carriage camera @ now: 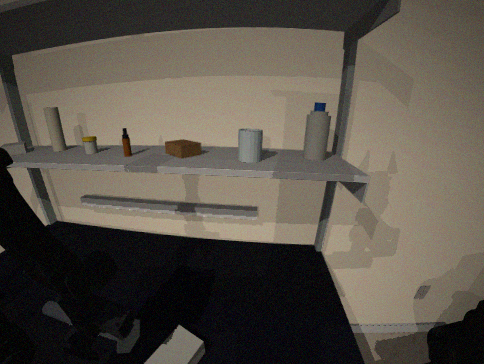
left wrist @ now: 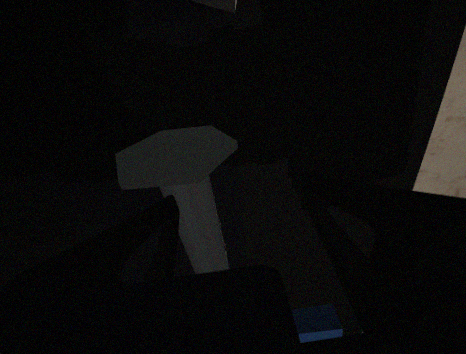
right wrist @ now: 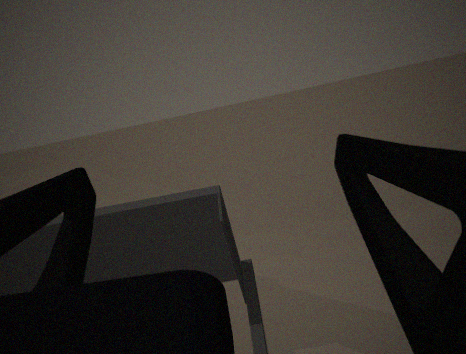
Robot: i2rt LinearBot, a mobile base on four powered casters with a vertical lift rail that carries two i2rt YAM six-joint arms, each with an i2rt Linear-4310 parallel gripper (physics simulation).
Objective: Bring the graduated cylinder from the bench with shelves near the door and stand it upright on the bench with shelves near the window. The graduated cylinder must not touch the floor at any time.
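Frame: origin at the left arm's base, x ahead, y left, z up, level; metres.
Seen in the pictures: left gripper, fingertip midpoint: [carriage camera: 107, 342] [left wrist: 237, 192]; right gripper, fingertip midpoint: [right wrist: 214, 165].
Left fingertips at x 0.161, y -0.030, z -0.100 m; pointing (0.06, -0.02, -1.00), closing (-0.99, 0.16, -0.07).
Observation:
Pixels of each thing's top centre, then the offset from my left fingertips to it. "spot": a spot on its surface instead. Level surfaces: height alone.
- black bench top, its level: 0.083 m down
- beige cylinder, surface spot: [carriage camera: 56, 130] spot: 0.494 m ahead, 0.420 m left, 0.460 m up
- yellow-lidded jar, surface spot: [carriage camera: 90, 146] spot: 0.424 m ahead, 0.217 m left, 0.402 m up
- amber bottle, surface spot: [carriage camera: 127, 146] spot: 0.375 m ahead, 0.041 m left, 0.408 m up
- brown box, surface spot: [carriage camera: 183, 148] spot: 0.347 m ahead, 0.157 m right, 0.405 m up
- pale beaker, surface spot: [carriage camera: 250, 146] spot: 0.296 m ahead, 0.359 m right, 0.421 m up
- blue-capped bottle, surface spot: [carriage camera: 317, 135] spot: 0.338 m ahead, 0.568 m right, 0.453 m up
- white block, middle of its top: [carriage camera: 174, 352] 0.000 m ahead, 0.167 m right, 0.025 m down
- blue block, middle of its top: [left wrist: 316, 338] 0.030 m back, 0.384 m left, 0.043 m down
- upper shelf, its level: 0.812 m up
The graduated cylinder [carriage camera: 129, 341] [left wrist: 202, 227] appears as a grey tube with a wide angular foot. It looks to lie on its side on the black bench top [carriage camera: 265, 290], its foot towards the right in the carriage view. The dark left arm hides part of the tube. My left gripper [left wrist: 237, 192] is open at the cylinder; the tube shows beside the left finger in the left wrist view, not gripped. The darkness hides how near the fingers are to it. My right gripper [right wrist: 214, 165] is open and empty, raised before the wall and shelf end.
A shelf [carriage camera: 215, 169] holds a beige cylinder [carriage camera: 56, 130], yellow-lidded jar [carriage camera: 90, 146], amber bottle [carriage camera: 127, 146], brown box [carriage camera: 183, 148], pale beaker [carriage camera: 250, 146] and blue-capped bottle [carriage camera: 317, 135]. A white block [carriage camera: 180, 346] lies near the front. A blue block [left wrist: 318, 320] shows low. An upper shelf [carriage camera: 200, 15] [right wrist: 155, 235] overhangs.

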